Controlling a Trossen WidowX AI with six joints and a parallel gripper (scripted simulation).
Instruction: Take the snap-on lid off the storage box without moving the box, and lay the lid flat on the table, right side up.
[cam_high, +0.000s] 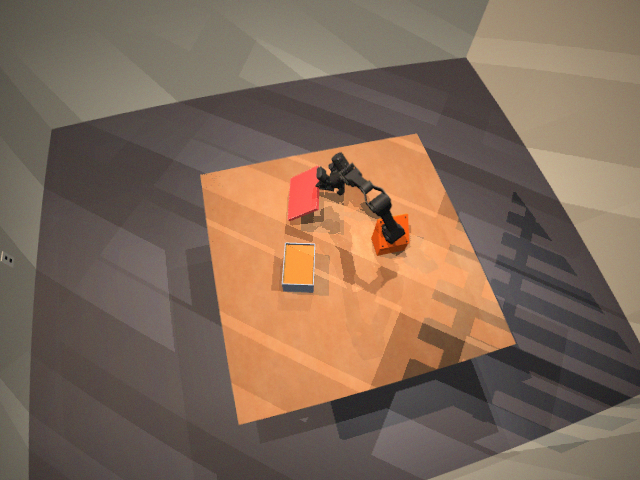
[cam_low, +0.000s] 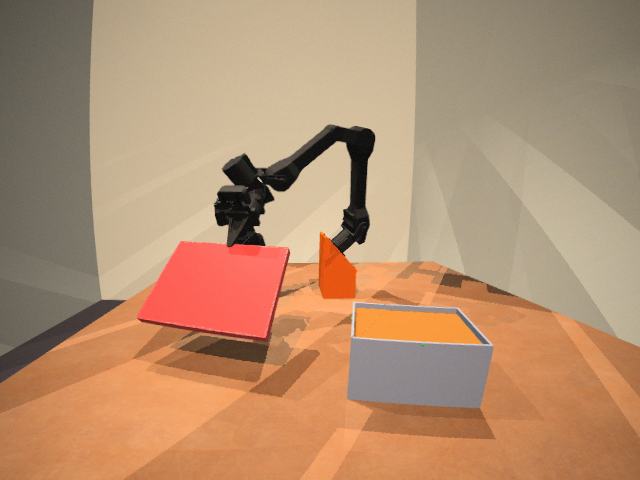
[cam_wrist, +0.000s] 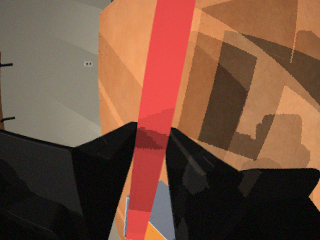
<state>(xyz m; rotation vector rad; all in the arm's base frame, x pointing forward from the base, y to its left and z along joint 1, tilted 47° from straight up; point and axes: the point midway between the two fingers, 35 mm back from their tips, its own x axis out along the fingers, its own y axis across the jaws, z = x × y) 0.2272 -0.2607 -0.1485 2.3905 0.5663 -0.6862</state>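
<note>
My gripper tip is 6 cm short of the red lid, 5 cm above it and 2 cm to the left of it. Also, from my gripper tip: grey storage box: 31 cm to the left, 19 cm ahead, 14 cm below.
</note>
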